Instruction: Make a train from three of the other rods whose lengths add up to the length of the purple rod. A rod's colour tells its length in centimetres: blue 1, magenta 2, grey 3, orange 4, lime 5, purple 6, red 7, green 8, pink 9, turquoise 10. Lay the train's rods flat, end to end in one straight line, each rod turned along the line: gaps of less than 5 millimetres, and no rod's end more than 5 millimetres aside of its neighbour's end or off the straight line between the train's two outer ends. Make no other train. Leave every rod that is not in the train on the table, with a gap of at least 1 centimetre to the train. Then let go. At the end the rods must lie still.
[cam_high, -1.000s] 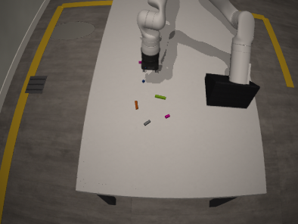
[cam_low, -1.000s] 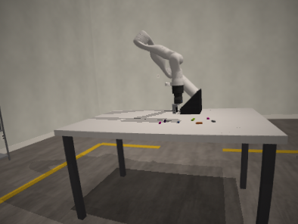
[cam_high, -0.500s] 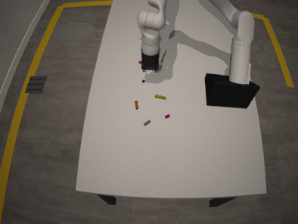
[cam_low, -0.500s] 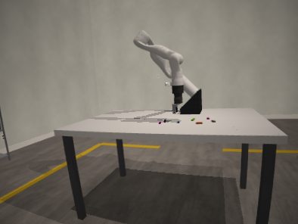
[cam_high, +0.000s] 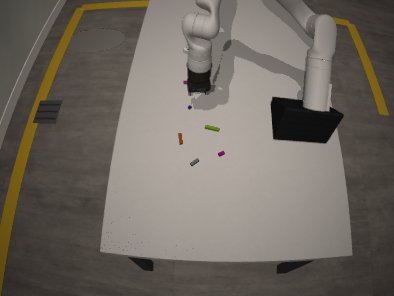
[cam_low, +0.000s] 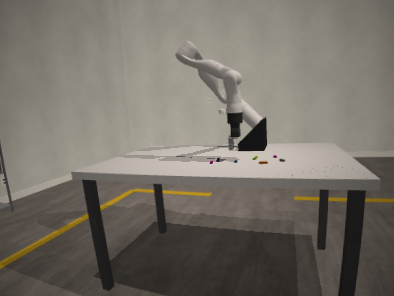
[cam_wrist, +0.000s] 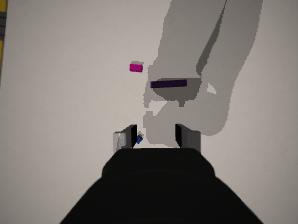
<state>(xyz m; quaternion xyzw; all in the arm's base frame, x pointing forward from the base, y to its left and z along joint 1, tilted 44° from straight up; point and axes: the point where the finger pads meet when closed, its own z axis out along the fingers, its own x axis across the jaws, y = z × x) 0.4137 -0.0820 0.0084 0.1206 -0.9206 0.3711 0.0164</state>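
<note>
Right now the small blue rod is 70 mm below my hand, 30 mm to the left of it and 20 mm ahead of it. Round my hand: purple rod: 80 mm to the right, 70 mm below; then lime rod: 110 mm to the left, 70 mm below, 70 mm behind; then orange rod: 160 mm to the left, 70 mm below, 40 mm ahead.
</note>
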